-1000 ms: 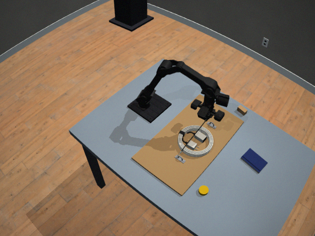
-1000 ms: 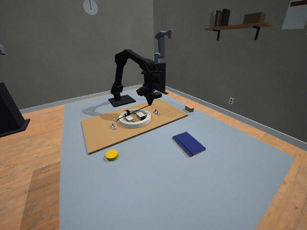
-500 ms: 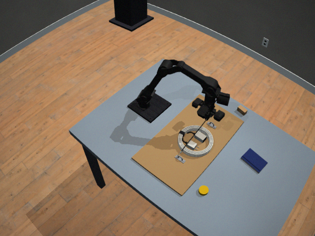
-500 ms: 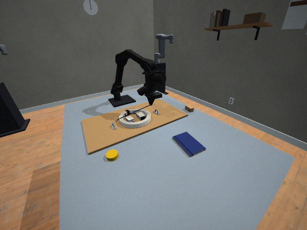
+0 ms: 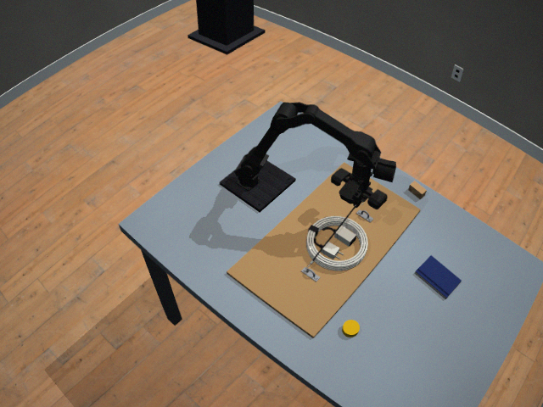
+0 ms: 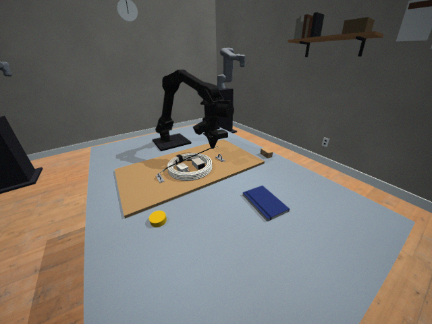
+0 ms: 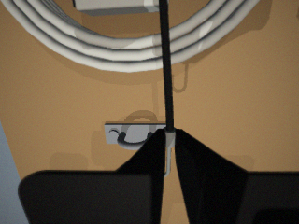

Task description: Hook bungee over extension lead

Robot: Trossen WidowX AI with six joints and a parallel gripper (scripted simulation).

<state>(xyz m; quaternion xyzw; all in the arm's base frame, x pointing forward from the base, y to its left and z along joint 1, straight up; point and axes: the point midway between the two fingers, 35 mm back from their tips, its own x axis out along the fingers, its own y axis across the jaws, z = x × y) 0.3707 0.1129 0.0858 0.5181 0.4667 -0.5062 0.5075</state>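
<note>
Now: the extension lead coil 140 mm to the right of my hand, 70 mm below it and 20 mm ahead of it. The rest, counted from my hand: yellow disc 350 mm to the right, 230 mm ahead, 90 mm below; then small wooden block 250 mm to the left, 120 mm ahead, 80 mm below.
</note>
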